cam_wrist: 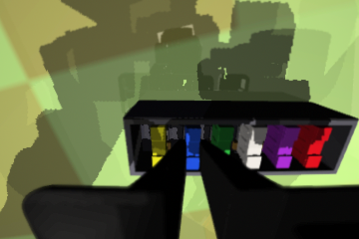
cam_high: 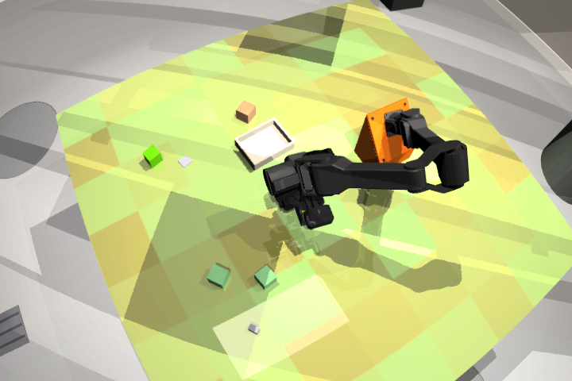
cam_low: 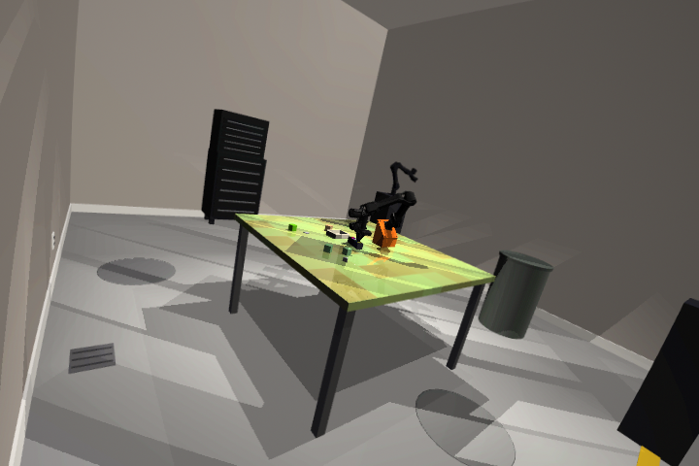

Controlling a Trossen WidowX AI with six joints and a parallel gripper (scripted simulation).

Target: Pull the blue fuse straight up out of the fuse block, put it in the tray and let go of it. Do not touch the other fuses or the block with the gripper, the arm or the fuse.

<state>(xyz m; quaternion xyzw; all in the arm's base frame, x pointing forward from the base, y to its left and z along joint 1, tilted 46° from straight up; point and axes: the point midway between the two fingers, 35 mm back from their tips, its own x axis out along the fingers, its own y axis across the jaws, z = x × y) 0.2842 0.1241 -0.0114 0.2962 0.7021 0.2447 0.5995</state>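
Right now the green fuse is 20 mm to the right of my gripper tip and 10 mm below it. The rest, counted from my gripper tip: red fuse (80 mm to the right, 10 mm below, 10 mm behind); yellow fuse (20 mm to the left, 10 mm below); blue fuse (10 mm below).
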